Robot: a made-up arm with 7 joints. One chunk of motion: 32 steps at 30 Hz.
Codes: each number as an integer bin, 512 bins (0 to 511) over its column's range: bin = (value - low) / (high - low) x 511, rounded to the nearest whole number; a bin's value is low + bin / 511 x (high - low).
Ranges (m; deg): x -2.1..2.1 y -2.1..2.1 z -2.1..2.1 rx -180..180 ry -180..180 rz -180..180
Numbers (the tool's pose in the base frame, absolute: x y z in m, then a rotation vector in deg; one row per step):
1: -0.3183 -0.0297 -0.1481 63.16 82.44 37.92
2: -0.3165 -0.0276 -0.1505 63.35 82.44 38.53
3: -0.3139 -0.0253 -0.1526 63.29 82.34 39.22
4: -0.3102 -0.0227 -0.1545 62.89 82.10 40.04
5: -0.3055 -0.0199 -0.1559 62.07 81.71 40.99
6: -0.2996 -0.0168 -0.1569 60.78 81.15 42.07
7: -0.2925 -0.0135 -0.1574 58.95 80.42 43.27
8: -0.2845 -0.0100 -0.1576 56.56 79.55 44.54
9: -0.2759 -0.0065 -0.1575 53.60 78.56 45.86
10: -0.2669 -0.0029 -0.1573 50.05 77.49 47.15
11: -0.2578 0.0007 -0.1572 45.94 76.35 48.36
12: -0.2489 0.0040 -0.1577 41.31 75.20 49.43
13: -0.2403 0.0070 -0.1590 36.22 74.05 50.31
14: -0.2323 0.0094 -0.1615 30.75 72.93 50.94
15: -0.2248 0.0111 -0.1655 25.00 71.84 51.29
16: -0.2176 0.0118 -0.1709 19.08 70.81 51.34
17: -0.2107 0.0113 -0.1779 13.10 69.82 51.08
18: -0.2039 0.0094 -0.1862 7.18 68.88 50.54
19: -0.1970 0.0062 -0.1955 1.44 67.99 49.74
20: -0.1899 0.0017 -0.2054 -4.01 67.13 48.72
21: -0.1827 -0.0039 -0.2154 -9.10 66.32 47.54
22: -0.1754 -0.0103 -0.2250 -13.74 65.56 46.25
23: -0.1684 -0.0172 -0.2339 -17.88 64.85 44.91
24: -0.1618 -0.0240 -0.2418 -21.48 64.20 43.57
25: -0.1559 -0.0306 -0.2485 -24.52 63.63 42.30
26: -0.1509 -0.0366 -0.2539 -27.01 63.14 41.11
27: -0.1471 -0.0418 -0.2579 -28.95 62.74 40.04
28: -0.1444 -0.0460 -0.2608 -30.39 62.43 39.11
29: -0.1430 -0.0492 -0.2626 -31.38 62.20 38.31
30: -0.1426 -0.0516 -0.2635 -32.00 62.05 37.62
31: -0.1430 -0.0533 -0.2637 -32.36 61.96 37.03
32: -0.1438 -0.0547 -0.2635 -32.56 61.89 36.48
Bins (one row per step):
1: 217 252 237 345 373 309
2: 217 252 237 345 373 310
3: 217 252 237 345 372 311
4: 218 253 237 345 372 312
5: 218 253 237 344 371 314
6: 219 253 236 342 371 315
7: 220 254 236 339 370 317
8: 221 254 236 336 368 319
9: 222 255 236 332 367 321
10: 223 255 236 327 365 322
11: 224 256 236 321 364 324
12: 225 256 236 314 362 326
13: 226 256 236 307 361 327
14: 227 257 236 299 359 328
15: 228 257 235 291 357 328
16: 229 257 235 283 356 328
17: 230 257 234 274 355 328
18: 231 257 233 266 353 327
19: 232 256 232 258 352 326
20: 232 256 231 250 351 325
21: 233 255 229 243 350 323
22: 234 254 228 236 349 321
23: 235 253 227 230 348 319
24: 236 253 226 225 347 317
25: 237 252 225 221 346 316
26: 237 251 225 217 345 314
27: 238 250 224 214 345 312
28: 238 250 224 212 344 311
29: 238 250 224 211 344 310
30: 238 249 223 210 344 309
31: 238 249 223 210 343 308
32: 238 249 223 209 343 307

